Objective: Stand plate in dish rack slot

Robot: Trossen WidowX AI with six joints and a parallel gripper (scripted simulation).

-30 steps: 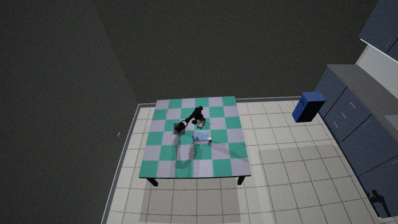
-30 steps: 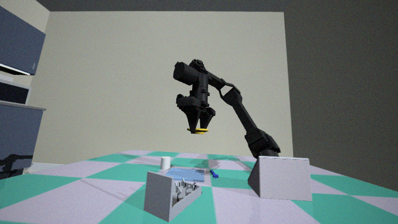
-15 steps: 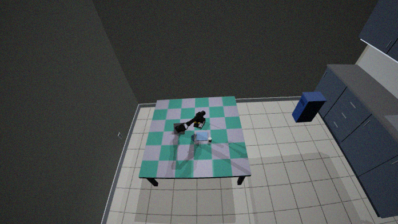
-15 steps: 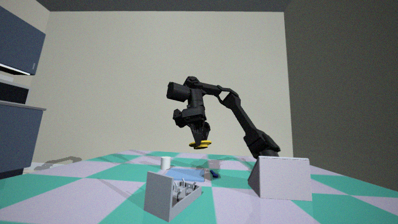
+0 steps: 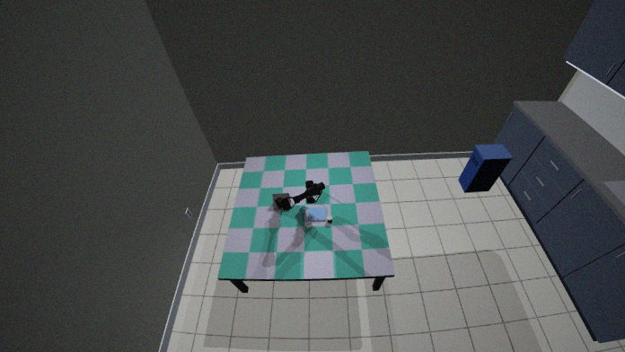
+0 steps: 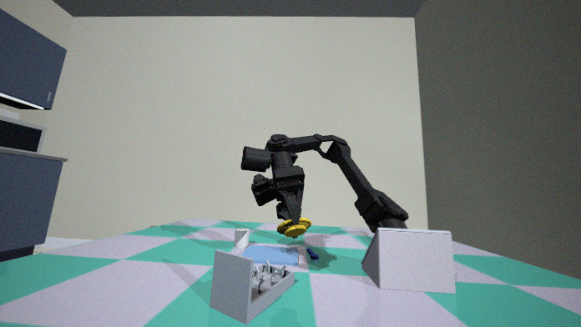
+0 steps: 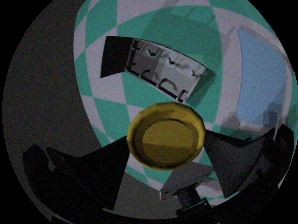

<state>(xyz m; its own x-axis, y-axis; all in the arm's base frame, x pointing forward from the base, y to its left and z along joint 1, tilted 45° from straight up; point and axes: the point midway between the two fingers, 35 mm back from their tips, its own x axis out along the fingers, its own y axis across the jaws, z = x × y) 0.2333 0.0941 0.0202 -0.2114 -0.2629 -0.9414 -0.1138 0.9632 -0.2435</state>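
My gripper tip is now 70 mm above the grey dish rack, 60 mm to the right of it and 60 mm short of it. From my gripper tip the other things lie so: yellow plate 10 mm above; blue spoon 170 mm to the right, 90 mm below, 40 mm behind; light blue mat 150 mm to the right, 90 mm below, 80 mm ahead.
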